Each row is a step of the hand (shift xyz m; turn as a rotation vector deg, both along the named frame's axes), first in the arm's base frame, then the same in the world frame.
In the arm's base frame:
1: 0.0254 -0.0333 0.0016 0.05 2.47 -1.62
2: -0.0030 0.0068 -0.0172 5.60 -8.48 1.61
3: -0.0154 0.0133 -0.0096 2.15 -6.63 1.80
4: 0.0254 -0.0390 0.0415 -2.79 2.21 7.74
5: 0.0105 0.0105 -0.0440 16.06 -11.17 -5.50
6: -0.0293 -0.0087 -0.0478 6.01 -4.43 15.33
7: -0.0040 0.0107 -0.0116 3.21 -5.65 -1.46
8: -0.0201 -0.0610 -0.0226 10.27 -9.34 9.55
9: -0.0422 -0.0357 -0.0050 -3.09 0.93 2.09
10: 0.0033 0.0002 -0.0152 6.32 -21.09 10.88
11: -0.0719 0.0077 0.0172 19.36 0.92 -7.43
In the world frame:
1: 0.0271 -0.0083 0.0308 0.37 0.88 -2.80
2: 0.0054 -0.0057 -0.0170 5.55 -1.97 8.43
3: -0.0102 -0.0040 -0.0196 2.24 -2.45 6.39
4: 0.0067 0.0081 0.0615 -6.96 3.96 2.91
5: 0.0301 -0.0097 -0.0340 18.48 -1.88 8.24
6: 0.0042 -0.0457 -0.0333 -2.48 7.97 14.87
7: 0.0007 -0.0007 -0.0162 4.66 -2.88 3.79
8: 0.0097 -0.0636 0.0224 5.21 3.95 15.53
9: -0.0234 -0.0491 0.0108 -3.84 0.06 -0.04
10: 0.0109 -0.0058 -0.0094 3.92 -5.44 23.62
11: -0.0692 -0.0241 -0.0123 19.49 7.10 -0.66

